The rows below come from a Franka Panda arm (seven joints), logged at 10 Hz.
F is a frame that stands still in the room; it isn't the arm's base.
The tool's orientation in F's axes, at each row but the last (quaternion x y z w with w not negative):
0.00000 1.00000 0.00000 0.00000
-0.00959 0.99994 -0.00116 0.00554
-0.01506 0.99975 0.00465 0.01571
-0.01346 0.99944 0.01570 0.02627
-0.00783 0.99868 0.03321 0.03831
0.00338 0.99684 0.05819 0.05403
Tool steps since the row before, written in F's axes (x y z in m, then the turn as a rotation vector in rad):
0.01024 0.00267 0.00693 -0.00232 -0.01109 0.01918
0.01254 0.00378 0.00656 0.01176 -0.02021 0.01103
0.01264 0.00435 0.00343 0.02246 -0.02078 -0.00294
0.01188 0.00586 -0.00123 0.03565 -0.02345 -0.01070
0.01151 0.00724 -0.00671 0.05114 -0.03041 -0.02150
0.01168 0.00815 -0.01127 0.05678 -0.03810 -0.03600
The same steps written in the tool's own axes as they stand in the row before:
-0.01024 0.00267 -0.00693 0.00232 -0.01109 -0.01918
-0.01268 0.00352 -0.00643 -0.01149 -0.02046 -0.01085
-0.01287 0.00400 -0.00299 -0.02172 -0.02148 0.00344
-0.01195 0.00549 0.00203 -0.03441 -0.02475 0.01178
-0.01105 0.00657 0.00803 -0.04893 -0.03268 0.02324
-0.01030 0.00679 0.01333 -0.05308 -0.04201 0.03728

